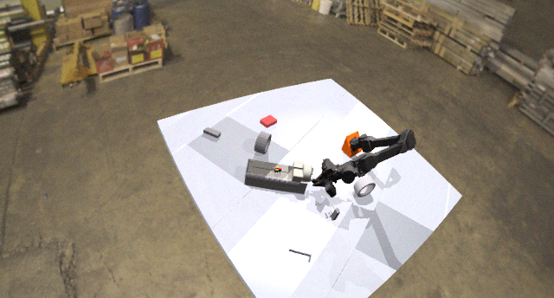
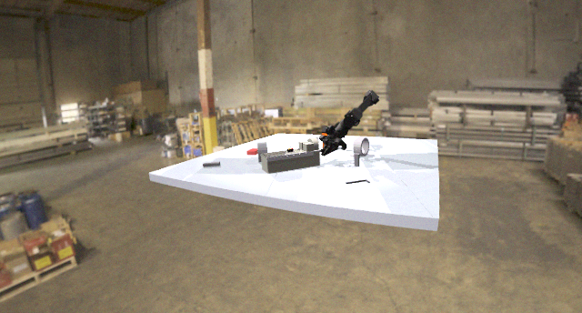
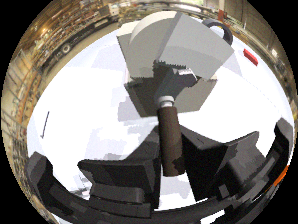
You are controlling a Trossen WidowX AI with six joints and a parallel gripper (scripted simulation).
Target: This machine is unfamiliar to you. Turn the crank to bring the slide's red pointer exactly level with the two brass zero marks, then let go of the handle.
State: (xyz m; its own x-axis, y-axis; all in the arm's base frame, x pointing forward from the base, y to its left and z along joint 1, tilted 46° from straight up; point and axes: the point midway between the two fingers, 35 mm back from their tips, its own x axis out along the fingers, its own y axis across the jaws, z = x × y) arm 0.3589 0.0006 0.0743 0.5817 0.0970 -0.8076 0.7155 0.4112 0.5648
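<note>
Right now my gripper tip is 20 mm below the dark crank handle, 10 mm to the right of it and 10 mm past it. From my gripper tip the other things lie so: hex key 260 mm ahead, 220 mm to the left, 30 mm below; red pointer 120 mm to the right, 90 mm ahead, 40 mm above; small clip 160 mm to the left, 30 mm ahead, 10 mm below.
</note>
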